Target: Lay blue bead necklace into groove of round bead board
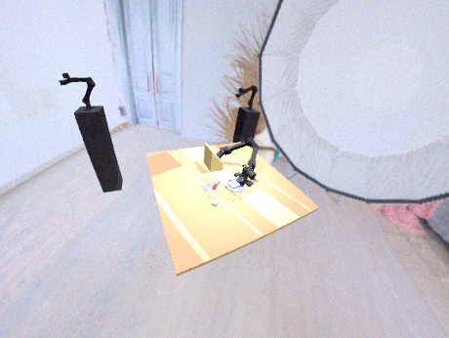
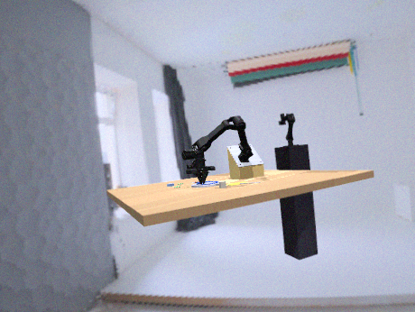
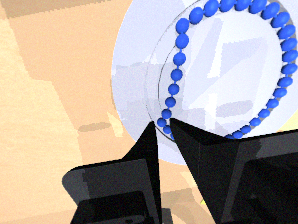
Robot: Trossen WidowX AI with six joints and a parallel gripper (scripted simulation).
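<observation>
Right now the round bead board is 5 cm behind my gripper tip, 4 cm to the right of it and 1 cm below it. Round my gripper tip: yellow flat piece (18 cm behind, 12 cm to the left, 2 cm below); then red-and-grey object (23 cm to the right, 7 cm behind, 1 cm below); then white cylinder (19 cm to the left, 5 cm behind).
</observation>
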